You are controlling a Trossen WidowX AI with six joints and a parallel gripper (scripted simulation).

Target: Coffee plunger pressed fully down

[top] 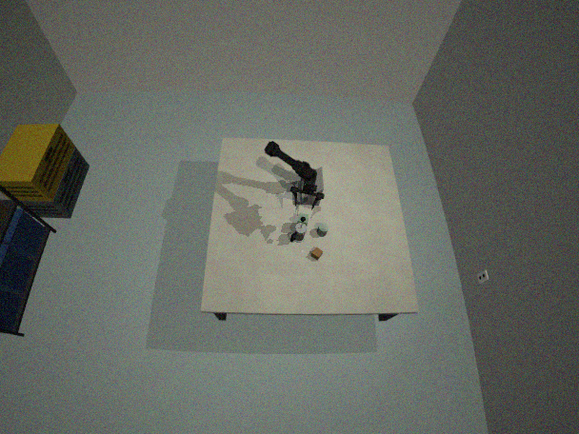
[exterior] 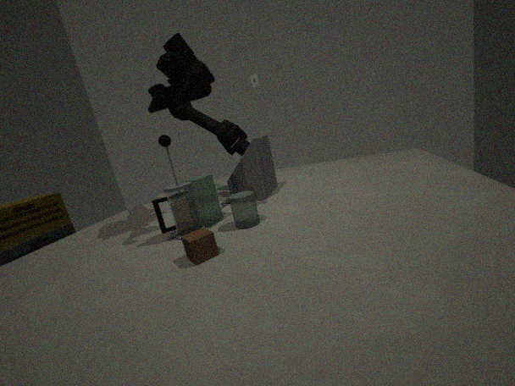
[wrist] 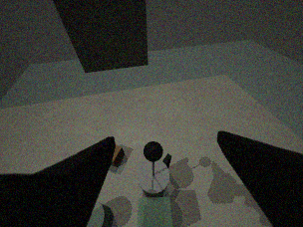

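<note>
Right now the glass coffee press is 20 cm below my gripper tip, 4 cm ahead of it and 1 cm to the right of it. Also, from my gripper tip: orange-brown cube: 30 cm below, 14 cm ahead, 12 cm to the left; pale green box: 26 cm below, 4 cm behind, 2 cm to the left.
</note>
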